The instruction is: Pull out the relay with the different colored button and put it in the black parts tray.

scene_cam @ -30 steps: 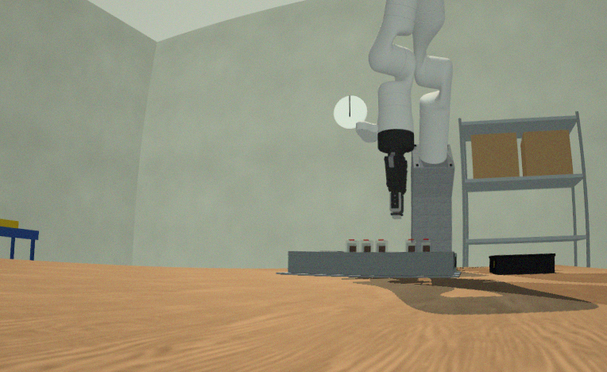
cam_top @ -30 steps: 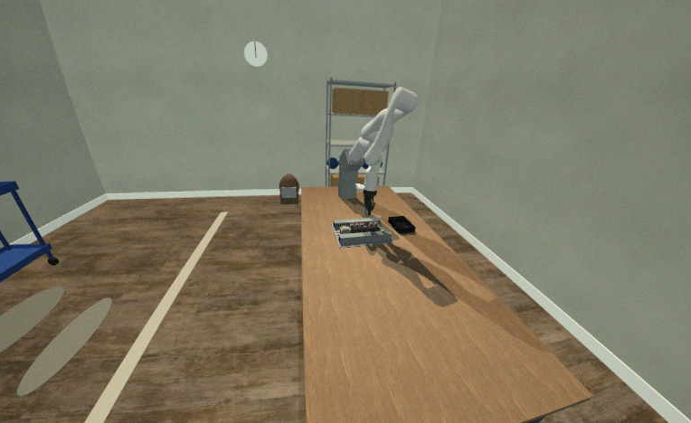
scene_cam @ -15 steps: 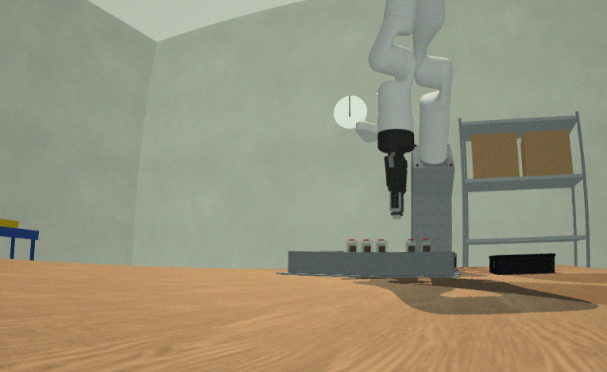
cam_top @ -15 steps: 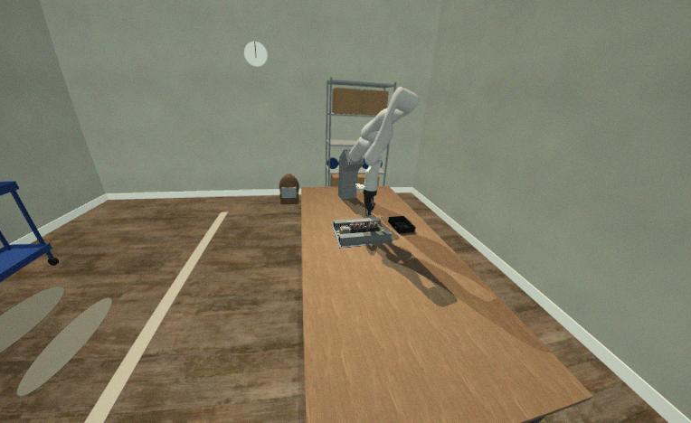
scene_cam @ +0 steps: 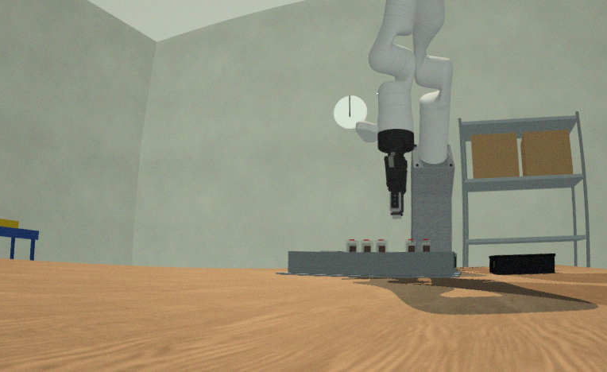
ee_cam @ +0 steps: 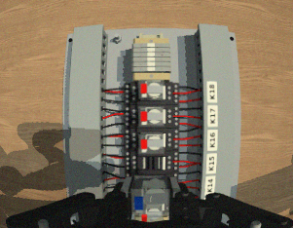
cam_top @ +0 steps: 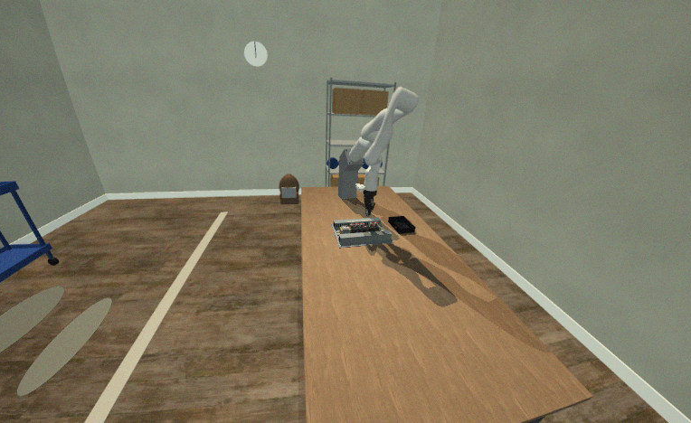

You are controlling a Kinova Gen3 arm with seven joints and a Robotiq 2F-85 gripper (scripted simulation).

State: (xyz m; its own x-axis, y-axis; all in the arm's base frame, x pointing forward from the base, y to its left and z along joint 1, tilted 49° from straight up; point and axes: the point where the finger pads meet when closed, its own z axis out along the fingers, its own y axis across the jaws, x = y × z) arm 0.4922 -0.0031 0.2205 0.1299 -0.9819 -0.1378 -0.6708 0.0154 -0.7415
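The black parts tray lies 80 mm behind my hand, 240 mm to the left of it and 120 mm below it.
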